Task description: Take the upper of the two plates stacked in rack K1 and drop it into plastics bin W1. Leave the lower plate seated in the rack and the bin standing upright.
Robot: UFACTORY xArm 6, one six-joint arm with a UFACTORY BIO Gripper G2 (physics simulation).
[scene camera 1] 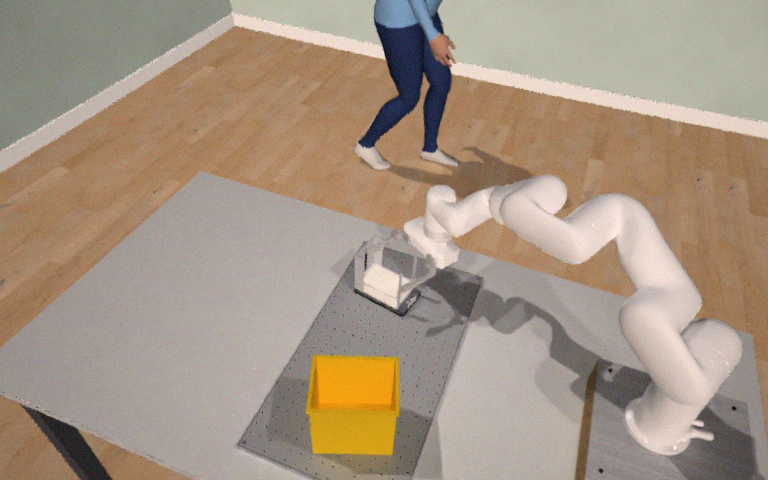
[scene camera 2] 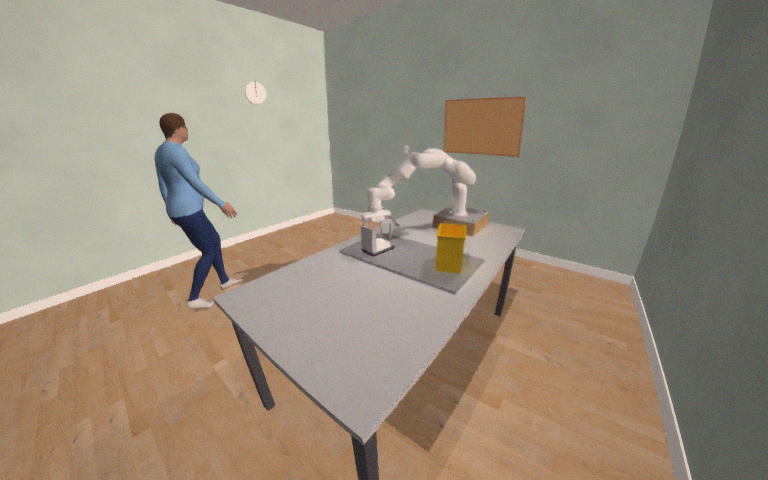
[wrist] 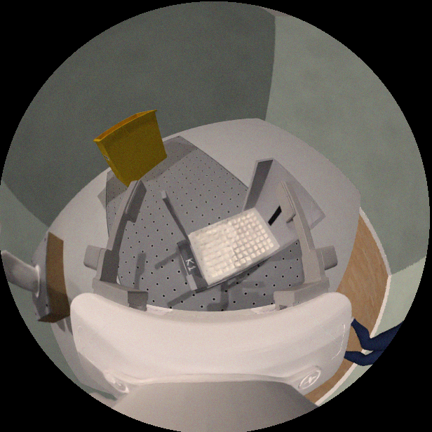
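Where they show: hand at its tool point: [scene camera 1: 390,267] [scene camera 2: 383,226]; arm's base at its link origin: [scene camera 1: 655,425] [scene camera 2: 458,213].
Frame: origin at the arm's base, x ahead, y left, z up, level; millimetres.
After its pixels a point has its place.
Note:
Rack K1 [scene camera 1: 378,302] @[x 660, y -218, z -74 mm] [scene camera 2: 368,240] @[x 726, y -274, z -1 mm] [wrist: 189,264] stands on the perforated board, with upright walls and thin posts around its seat. A white plate [scene camera 1: 386,286] @[x 648, y -253, z -42 mm] [scene camera 2: 382,246] @[x 665, y -225, z -49 mm] [wrist: 232,245] with a grid of wells lies level in it, seen from above in the wrist view. The split between upper and lower plate cannot be made out. My gripper [scene camera 1: 383,268] @[x 637, y -237, z 53 mm] [wrist: 210,186] is open and empty, above the rack, its fingers spread wide to either side of the plate. Yellow bin W1 [scene camera 1: 352,433] @[x 609, y 196, z 7 mm] [scene camera 2: 449,253] @[x 705, y 157, z 12 mm] [wrist: 135,150] stands upright at the board's other end.
The perforated board [scene camera 1: 362,339] @[x 670, y -97, z -85 mm] [scene camera 2: 410,263] @[x 710, y -35, z -84 mm] lies on the grey table [scene camera 1: 198,283] @[x 1166, y -164, z -97 mm] [scene camera 2: 339,316] @[x 1201, y -88, z -97 mm]. The rack's tall walls and posts rise close to the fingers. A person [scene camera 1: 402,56] [scene camera 2: 180,181] [wrist: 372,342] stands beyond the table's edge, behind the rack in scene camera 1.

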